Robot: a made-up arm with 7 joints.
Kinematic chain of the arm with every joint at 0, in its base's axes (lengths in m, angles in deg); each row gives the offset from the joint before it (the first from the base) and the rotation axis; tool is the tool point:
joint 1: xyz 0 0 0.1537 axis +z
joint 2: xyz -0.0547 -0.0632 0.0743 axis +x
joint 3: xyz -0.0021 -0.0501 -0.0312 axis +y
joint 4: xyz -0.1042 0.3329 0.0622 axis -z
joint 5: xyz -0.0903 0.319 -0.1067 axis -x
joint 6: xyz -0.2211 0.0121 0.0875 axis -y
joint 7: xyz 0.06 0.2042 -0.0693 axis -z
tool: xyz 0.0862 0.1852 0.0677
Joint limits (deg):
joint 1: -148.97..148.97
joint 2: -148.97..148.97
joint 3: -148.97..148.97
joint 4: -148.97..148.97
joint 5: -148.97..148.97
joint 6: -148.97..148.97
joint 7: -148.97..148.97
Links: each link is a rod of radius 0.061 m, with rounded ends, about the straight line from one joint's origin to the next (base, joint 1, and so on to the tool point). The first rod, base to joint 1, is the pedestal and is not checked.
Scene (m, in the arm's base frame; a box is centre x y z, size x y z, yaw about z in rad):
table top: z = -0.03
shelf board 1: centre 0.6 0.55 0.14 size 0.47 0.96 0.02 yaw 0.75
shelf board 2: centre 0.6 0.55 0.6 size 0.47 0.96 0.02 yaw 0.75
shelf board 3: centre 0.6 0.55 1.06 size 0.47 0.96 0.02 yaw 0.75
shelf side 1: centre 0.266 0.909 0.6 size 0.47 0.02 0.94 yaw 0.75
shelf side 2: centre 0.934 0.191 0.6 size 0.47 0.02 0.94 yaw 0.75
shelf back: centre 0.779 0.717 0.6 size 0.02 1 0.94 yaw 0.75
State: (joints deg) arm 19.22 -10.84 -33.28 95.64 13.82 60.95 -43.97
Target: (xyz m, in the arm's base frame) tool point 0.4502 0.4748 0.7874
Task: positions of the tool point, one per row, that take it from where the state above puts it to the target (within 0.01 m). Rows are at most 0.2 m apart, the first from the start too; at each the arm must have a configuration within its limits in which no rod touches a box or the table.
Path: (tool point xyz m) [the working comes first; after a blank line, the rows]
Joints at the target: -6.78 23.26 -39.88 75.68 13.92 62.66 -37.55
Straight joint move there: touches shelf board 2.

1: 0.4270 0.4893 0.4695
2: 0.4987 0.3167 0.4729
3: 0.5388 0.1486 0.4244
4: 0.4804 0.1785 0.5788
5: 0.3856 0.2284 0.7051
6: 0.2685 0.3055 0.7874
7: 0.3487 0.3635 0.7838
8: 0.4103 0.4199 0.7821
9: 0.4502 0.4748 0.7874

